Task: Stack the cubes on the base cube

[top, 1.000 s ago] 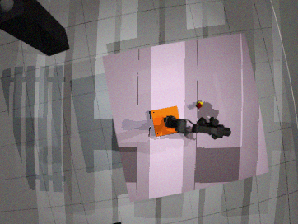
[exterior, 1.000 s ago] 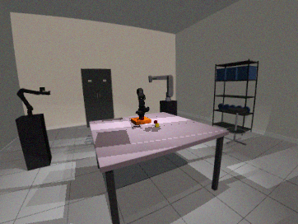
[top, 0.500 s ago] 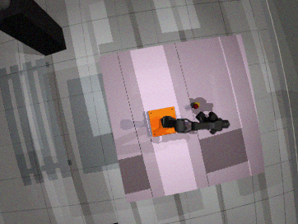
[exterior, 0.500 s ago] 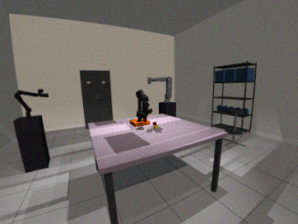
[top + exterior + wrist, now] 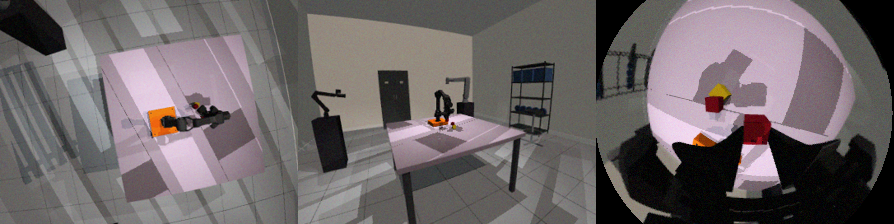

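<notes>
Right now the yellow cube is 100 mm to the left of my gripper tip and 100 mm below it.
</notes>
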